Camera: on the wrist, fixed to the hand. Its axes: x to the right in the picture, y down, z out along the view.
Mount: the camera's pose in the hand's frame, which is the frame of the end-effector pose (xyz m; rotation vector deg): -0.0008 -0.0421 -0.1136 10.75 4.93 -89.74
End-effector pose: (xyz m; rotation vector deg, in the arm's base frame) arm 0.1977 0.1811 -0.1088 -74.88 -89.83 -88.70
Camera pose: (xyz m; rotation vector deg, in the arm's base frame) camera 0.1337 0.0783 -0.1075 -19.07 131.38 95.60
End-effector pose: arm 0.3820 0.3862 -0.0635 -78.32 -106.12 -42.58
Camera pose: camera 0.3647 0.2849 0.0007 29.02 -148.61 -68.91
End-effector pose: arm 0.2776 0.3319 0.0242 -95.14 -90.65 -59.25
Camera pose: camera 0.2219 0.2384 0.0774 3.63 -157.47 -82.93
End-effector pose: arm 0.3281 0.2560 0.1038 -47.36 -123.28 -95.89
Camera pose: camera 0.2904 0.1409 0.1023 -55.90 120.15 71.64
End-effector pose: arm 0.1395 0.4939 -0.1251 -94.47 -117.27 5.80
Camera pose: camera 0.1503 0.4537 -0.0113 18.87 -144.71 -17.14
